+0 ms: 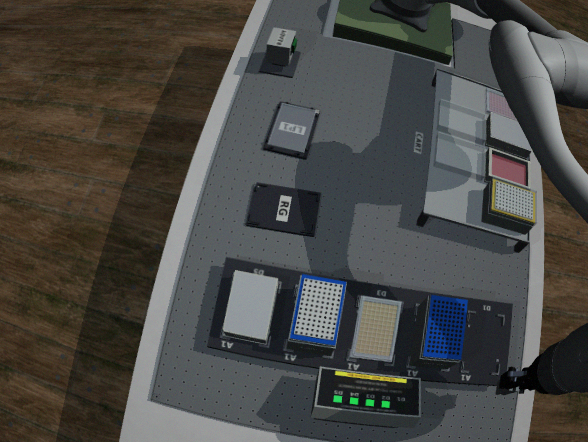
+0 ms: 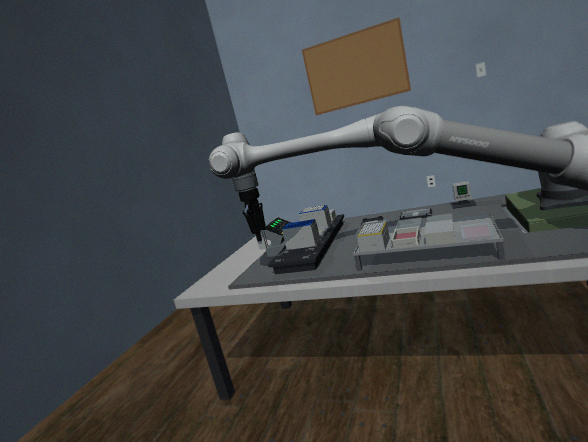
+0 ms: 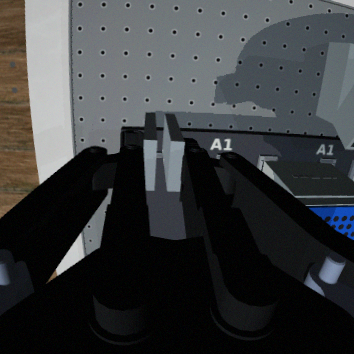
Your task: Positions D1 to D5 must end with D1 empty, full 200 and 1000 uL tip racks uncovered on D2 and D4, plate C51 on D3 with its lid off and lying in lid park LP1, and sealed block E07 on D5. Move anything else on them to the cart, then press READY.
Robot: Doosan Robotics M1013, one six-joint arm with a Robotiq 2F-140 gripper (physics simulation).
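Where they show: gripper, fingertip midpoint: [image 1: 500, 388] [image 2: 264, 248] [image 3: 158, 131]; arm's base at its link origin: [image 1: 403, 5] [image 2: 568, 199].
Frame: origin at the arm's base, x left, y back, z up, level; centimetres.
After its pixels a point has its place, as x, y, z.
Observation:
My gripper [image 1: 509, 379] @(50.4, -101.4, 5.6) [image 2: 259, 240] @(50.4, -101.4, 5.6) [image 3: 158, 131] @(50.4, -101.4, 5.6) is shut with nothing visible between its fingertips. It is low at the outer A1 corner of bare position D1 [image 1: 484, 340] @(44.9, -90.9, 0.0). An uncovered blue rack [image 1: 445, 327] @(32.5, -94.4, 9.4) [image 2: 301, 235] @(36.6, -91.9, 5.4) [image 3: 341, 222] @(33.3, -98.8, 9.4) stands on D2. A tan-welled plate [image 1: 376, 330] @(20.5, -97.1, 1.6) is on D3; its code is unreadable. An uncovered blue-rimmed rack with white top [image 1: 318, 310] @(8.5, -99.8, 9.8) [image 2: 314, 212] @(12.1, -97.2, 8.6) is on D4, and a pale block [image 1: 251, 306] @(-3.3, -102.4, 4.2) on D5. A translucent lid seems to lie in LP1 [image 1: 293, 129] @(-12.6, -58.3, -3.0). The button box [image 1: 281, 46] @(-23.5, -40.8, 5.6) [image 2: 462, 191] @(-21.1, -36.9, 2.7) has a green button.
The lamp panel [image 1: 366, 395] @(23.0, -111.4, 7.2) [image 2: 276, 225] @(24.5, -111.5, 7.4) stands beside the deck, with lamps D2 to D5 green. The cart [image 1: 430, 175] @(20.8, -59.0, 1.3) holds a yellow-rimmed rack [image 1: 513, 201] @(41.0, -60.8, 8.3) [image 2: 373, 232] @(47.7, -57.3, 8.0), a red-filled tray [image 1: 508, 168] @(39.9, -48.2, 2.8), a pale block [image 1: 507, 131] @(37.3, -39.1, 5.4) and a pink plate [image 1: 497, 104] @(33.9, -29.0, 2.9). RG [image 1: 283, 209] @(-6.8, -77.9, -3.9) is a dark nest.

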